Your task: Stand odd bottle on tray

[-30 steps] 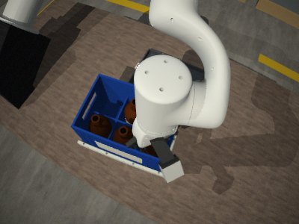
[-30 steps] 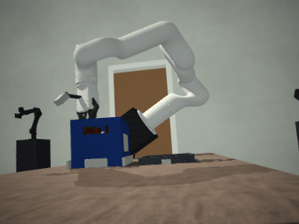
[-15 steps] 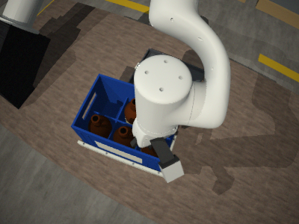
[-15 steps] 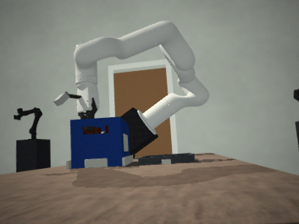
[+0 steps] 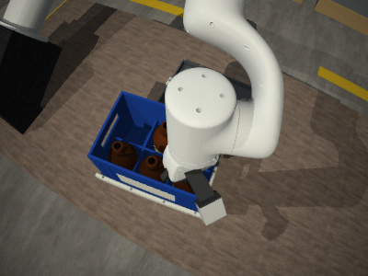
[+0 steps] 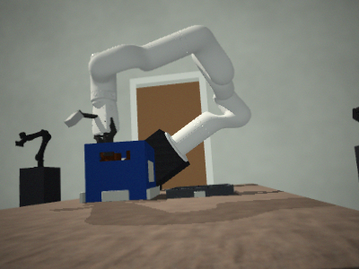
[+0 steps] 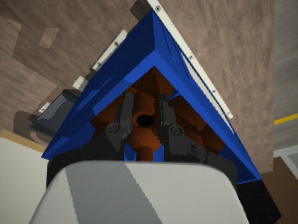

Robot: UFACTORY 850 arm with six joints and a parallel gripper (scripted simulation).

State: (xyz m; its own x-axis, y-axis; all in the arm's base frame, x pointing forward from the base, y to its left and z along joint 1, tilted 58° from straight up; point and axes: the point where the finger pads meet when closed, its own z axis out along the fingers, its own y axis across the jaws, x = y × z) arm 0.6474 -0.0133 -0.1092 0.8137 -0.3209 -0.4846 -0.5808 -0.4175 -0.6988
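Right now my hand is 100 mm past the blue crate, 30 mm to the right of it and 70 mm above it. The rest, counted from my hand: dark grey tray: 90 mm behind, 290 mm to the left, 150 mm below.
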